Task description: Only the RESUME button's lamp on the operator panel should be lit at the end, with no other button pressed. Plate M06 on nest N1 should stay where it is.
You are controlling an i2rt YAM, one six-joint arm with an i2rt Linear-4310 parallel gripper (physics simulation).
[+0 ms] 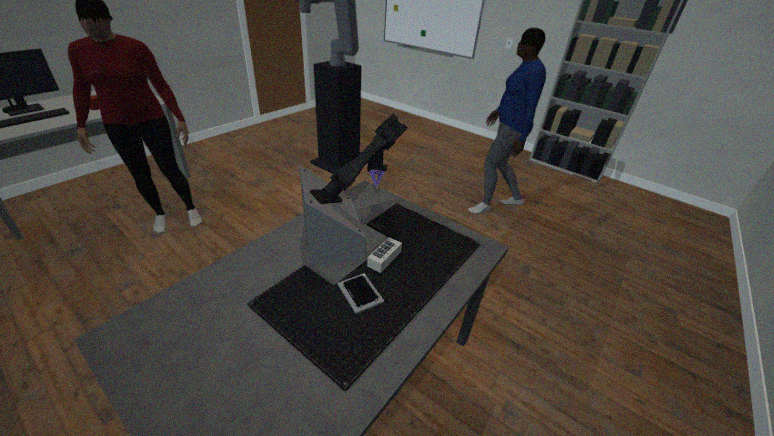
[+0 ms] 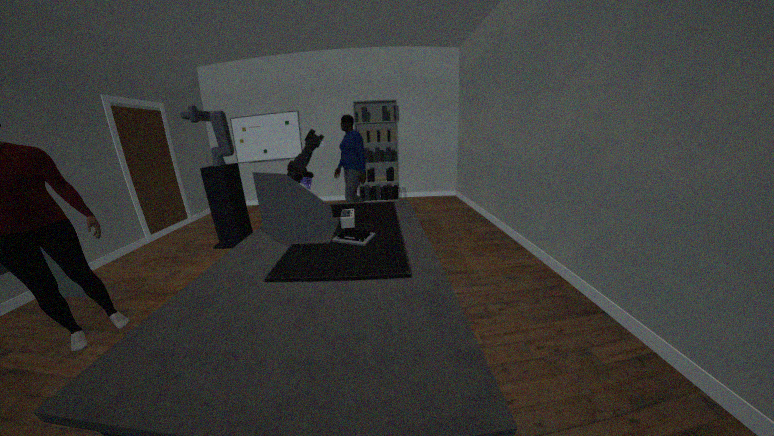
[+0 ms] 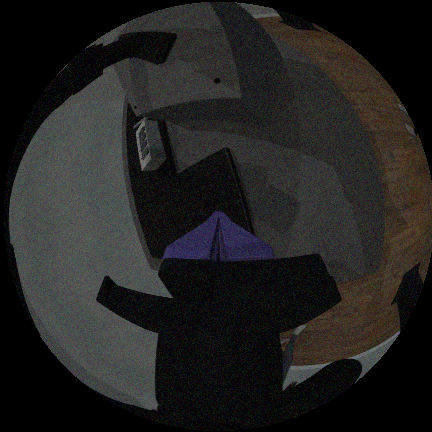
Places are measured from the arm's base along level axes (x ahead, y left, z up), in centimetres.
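Where they show: gripper, fingertip midpoint: (image 1: 376, 185) (image 2: 309, 189) (image 3: 218, 216); arm's base, origin of the base link: (image 1: 326, 197) (image 2: 287, 186).
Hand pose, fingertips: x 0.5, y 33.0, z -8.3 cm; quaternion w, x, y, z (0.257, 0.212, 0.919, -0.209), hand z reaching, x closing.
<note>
Each offset is from my fingertips to the top centre of the thing. "*": to the spot under its first point. Level surfaces: height alone.
The operator panel {dx +27.4, dy -26.2, dz -9.1 cm} (image 1: 384, 255) (image 2: 347, 218) (image 3: 151, 145) is a small white box with a row of dark buttons on its top, on the black mat beside the grey pedestal. Its labels are too small to read, and no lit lamp can be made out. A light-framed plate or nest {* dx +34.2, dy -49.8, dz -12.0 cm} (image 1: 360, 293) (image 2: 354, 237) with a dark middle lies flat on the mat near the panel; I cannot tell plate M06 from nest N1. My gripper (image 1: 376, 184) (image 3: 218, 216) has purple fingers, is shut and empty, and hangs high beyond the pedestal, well apart from the panel.
The grey pedestal (image 1: 331, 238) (image 2: 292, 211) carries the arm and rises beside the panel. The black mat {dz -14.7 cm} (image 1: 346, 352) (image 2: 346, 268) lies on the grey table {dz -15.9 cm} (image 1: 205, 346) (image 2: 281, 346). A person in blue (image 1: 524, 92) (image 2: 352, 151) and one in red (image 1: 116, 81) stand beyond the table.
</note>
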